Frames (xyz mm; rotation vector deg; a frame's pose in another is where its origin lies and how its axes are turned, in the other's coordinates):
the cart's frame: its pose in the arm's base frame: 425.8 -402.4 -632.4 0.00 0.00 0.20
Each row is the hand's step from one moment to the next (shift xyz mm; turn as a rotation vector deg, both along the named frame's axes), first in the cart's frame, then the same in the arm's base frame.
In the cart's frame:
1: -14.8 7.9 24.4 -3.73 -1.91 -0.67
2: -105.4 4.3 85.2 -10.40 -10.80 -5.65
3: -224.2 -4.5 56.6 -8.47 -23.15 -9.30
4: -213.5 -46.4 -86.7 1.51 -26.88 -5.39
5: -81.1 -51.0 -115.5 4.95 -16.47 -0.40
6: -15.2 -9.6 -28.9 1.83 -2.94 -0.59
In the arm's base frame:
1: -14.8 7.8 24.4 -3.72 -1.92 -0.67
2: -105.4 3.9 85.2 -10.36 -10.84 -5.65
3: -224.2 -5.3 56.6 -8.39 -23.18 -9.30
4: -213.3 -47.1 -86.7 1.60 -26.87 -5.39
5: -80.9 -51.3 -115.5 5.01 -16.45 -0.40
6: -15.2 -9.7 -28.9 1.84 -2.93 -0.59

